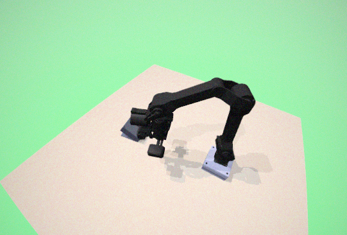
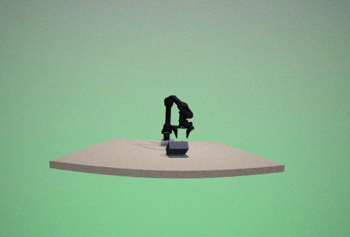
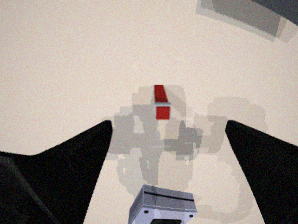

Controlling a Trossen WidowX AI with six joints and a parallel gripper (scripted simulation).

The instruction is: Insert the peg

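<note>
My gripper tip is now 4 cm above the red square-sided peg. Round my gripper tip: sloped panel: 20 cm ahead, 7 cm to the right, 5 cm below.
</note>
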